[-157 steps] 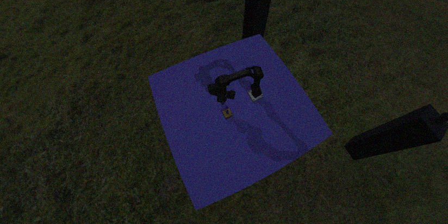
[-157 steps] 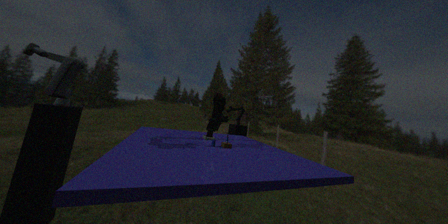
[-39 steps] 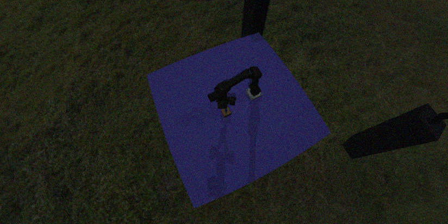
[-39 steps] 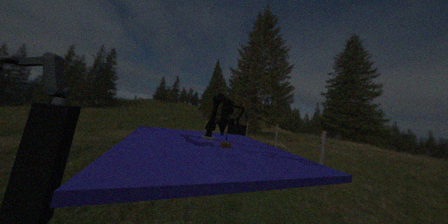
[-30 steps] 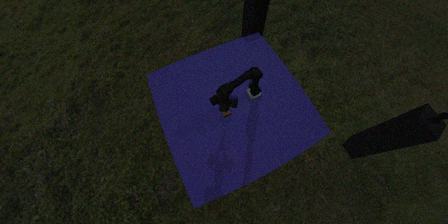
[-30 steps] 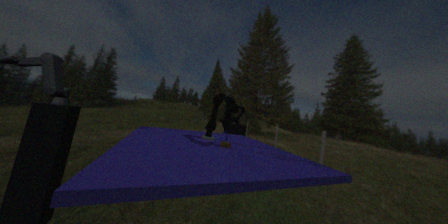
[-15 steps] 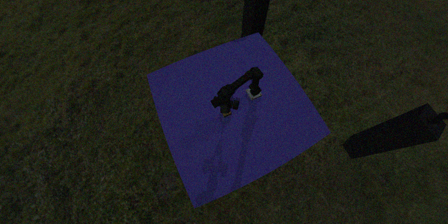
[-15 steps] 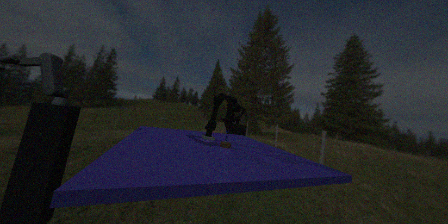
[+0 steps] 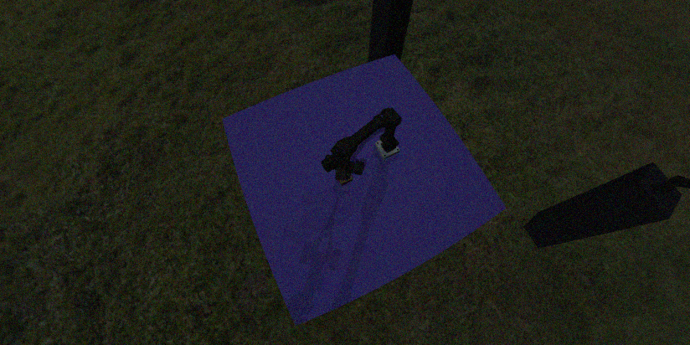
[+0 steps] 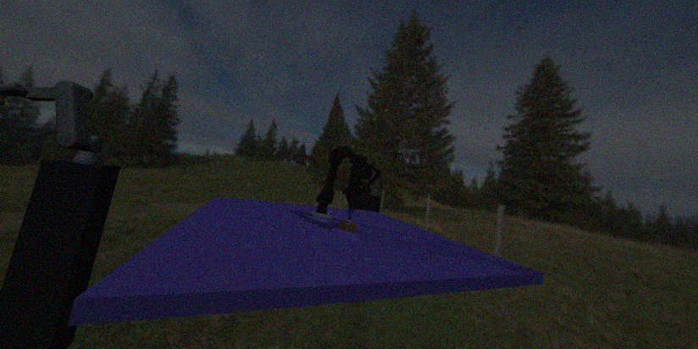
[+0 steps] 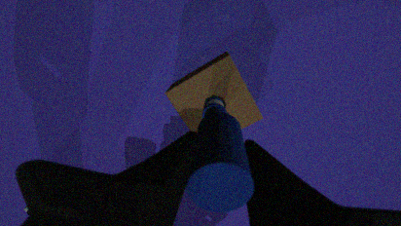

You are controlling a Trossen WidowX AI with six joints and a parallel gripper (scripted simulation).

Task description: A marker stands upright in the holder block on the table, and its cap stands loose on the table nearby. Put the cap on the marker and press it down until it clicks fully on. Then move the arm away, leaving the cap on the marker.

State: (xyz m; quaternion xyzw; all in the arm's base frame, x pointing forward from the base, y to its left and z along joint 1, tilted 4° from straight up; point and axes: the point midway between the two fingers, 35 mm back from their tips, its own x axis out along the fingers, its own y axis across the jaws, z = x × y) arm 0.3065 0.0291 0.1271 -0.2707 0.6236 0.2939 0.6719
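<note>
Right now the holder block is 10 mm behind my gripper tip and 90 mm below it. Also, from my gripper tip: blue cap 10 mm above.
</note>
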